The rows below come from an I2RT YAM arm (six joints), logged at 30 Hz.
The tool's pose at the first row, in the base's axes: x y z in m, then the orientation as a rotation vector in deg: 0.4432 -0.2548 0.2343 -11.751 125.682 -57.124
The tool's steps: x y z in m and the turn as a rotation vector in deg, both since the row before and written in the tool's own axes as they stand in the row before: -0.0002 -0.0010 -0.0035 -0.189 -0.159 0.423; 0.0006 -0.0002 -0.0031 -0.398 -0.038 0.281; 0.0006 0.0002 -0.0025 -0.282 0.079 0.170; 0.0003 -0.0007 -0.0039 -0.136 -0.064 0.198; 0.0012 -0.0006 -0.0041 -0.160 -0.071 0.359; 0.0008 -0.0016 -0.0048 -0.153 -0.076 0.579; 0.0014 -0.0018 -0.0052 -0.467 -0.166 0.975; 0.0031 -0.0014 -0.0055 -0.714 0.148 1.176; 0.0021 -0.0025 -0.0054 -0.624 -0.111 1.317
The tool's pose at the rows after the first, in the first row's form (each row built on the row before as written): 0.4409 -0.2533 0.2367 -11.439 125.597 -56.639; 0.4384 -0.2518 0.2379 -11.328 125.746 -56.044; 0.4363 -0.2504 0.2386 -11.234 125.950 -55.669; 0.4334 -0.2487 0.2407 -11.105 125.943 -55.394; 0.4297 -0.2472 0.2423 -10.810 125.926 -55.003; 0.4257 -0.2459 0.2452 -10.270 125.876 -54.497; 0.4209 -0.2447 0.2481 -9.477 125.858 -53.408; 0.4147 -0.2437 0.2498 -8.443 126.217 -52.025; 0.4091 -0.2433 0.2528 -7.321 126.262 -50.593
